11 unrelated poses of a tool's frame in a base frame.
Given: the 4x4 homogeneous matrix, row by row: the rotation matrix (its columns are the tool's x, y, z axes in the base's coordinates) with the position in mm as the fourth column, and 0 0 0 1 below. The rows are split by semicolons.
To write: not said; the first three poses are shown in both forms.
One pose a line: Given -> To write
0.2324 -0.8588 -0.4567 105.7; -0.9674 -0.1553 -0.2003 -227.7; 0.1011 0.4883 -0.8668 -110.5; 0 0 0 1 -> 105.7 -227.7 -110.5 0.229 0.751 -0.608 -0.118
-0.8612 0.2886 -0.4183 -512.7; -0.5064 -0.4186 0.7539 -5.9; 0.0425 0.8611 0.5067 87.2; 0 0 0 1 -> -512.7 -5.9 87.2 0.238 0.113 -0.484 -0.835
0.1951 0.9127 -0.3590 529.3; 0.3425 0.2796 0.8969 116.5; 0.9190 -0.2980 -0.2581 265.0; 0 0 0 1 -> 529.3 116.5 265.0 0.552 -0.542 -0.579 -0.258
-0.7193 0.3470 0.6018 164.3; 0.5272 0.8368 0.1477 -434.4; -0.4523 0.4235 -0.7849 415.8; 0 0 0 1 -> 164.3 -434.4 415.8 0.288 0.239 0.914 0.156
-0.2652 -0.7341 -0.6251 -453.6; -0.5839 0.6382 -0.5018 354.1; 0.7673 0.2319 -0.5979 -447.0; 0 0 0 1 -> -453.6 354.1 -447.0 0.440 0.417 -0.791 0.085
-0.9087 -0.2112 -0.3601 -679.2; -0.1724 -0.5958 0.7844 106.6; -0.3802 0.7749 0.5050 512.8; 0 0 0 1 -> -679.2 106.6 512.8 0.011 -0.213 0.449 0.867
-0.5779 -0.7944 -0.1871 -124.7; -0.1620 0.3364 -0.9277 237.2; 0.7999 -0.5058 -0.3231 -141.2; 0 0 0 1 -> -124.7 237.2 -141.2 0.330 0.320 -0.748 0.479
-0.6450 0.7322 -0.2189 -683.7; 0.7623 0.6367 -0.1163 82.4; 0.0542 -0.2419 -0.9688 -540.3; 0 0 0 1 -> -683.7 82.4 -540.3 0.076 -0.414 -0.901 0.099
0.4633 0.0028 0.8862 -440.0; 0.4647 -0.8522 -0.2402 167.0; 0.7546 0.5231 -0.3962 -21.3; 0 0 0 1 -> -440.0 167.0 -21.3 0.232 0.823 0.142 0.498
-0.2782 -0.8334 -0.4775 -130.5; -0.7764 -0.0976 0.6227 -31.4; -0.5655 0.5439 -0.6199 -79.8; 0 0 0 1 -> -130.5 -31.4 -79.8 0.033 -0.600 0.671 0.435
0.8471 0.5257 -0.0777 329.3; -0.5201 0.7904 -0.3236 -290.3; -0.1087 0.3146 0.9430 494.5; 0 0 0 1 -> 329.3 -290.3 494.5 0.946 0.169 0.008 -0.276
